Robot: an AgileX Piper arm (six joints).
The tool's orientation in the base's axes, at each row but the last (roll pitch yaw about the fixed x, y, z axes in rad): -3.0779, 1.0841, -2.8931; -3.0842, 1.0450, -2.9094; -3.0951, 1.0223, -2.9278; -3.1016, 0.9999, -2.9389; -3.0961, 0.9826, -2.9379; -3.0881, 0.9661, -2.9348; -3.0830, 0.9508, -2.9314; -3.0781, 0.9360, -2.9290; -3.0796, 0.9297, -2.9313; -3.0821, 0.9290, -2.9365; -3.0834, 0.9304, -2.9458; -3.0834, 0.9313, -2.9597
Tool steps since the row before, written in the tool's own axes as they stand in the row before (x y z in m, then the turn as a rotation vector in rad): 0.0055, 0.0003, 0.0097, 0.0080, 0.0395, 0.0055; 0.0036, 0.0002, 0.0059, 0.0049, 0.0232, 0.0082; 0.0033, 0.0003, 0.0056, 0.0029, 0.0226, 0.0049; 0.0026, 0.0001, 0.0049, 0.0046, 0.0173, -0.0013; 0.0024, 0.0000, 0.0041, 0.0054, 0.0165, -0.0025; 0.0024, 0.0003, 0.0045, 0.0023, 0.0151, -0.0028; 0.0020, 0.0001, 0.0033, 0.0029, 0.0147, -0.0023; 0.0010, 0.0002, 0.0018, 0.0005, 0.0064, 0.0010; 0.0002, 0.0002, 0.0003, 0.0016, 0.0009, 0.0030; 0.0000, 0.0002, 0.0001, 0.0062, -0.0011, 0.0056; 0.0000, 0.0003, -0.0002, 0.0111, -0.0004, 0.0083; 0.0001, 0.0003, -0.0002, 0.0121, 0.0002, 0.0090
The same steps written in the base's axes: 0.0059, 0.0012, -0.0094, -0.0064, 0.0387, -0.0108; 0.0032, 0.0006, -0.0061, 0.0004, 0.0234, -0.0090; 0.0030, 0.0007, -0.0057, -0.0013, 0.0226, -0.0056; 0.0027, 0.0005, -0.0048, -0.0064, 0.0164, -0.0035; 0.0021, 0.0002, -0.0043, -0.0077, 0.0154, -0.0035; 0.0023, 0.0005, -0.0045, -0.0060, 0.0143, -0.0008; 0.0015, 0.0002, -0.0035, -0.0059, 0.0139, -0.0015; 0.0008, 0.0003, -0.0019, -0.0005, 0.0064, -0.0012; 0.0001, 0.0002, -0.0003, 0.0013, 0.0010, -0.0031; 0.0000, 0.0002, -0.0001, 0.0010, -0.0013, -0.0083; -0.0002, 0.0003, 0.0001, 0.0002, -0.0009, -0.0138; -0.0003, 0.0003, 0.0000, 0.0001, -0.0003, -0.0151
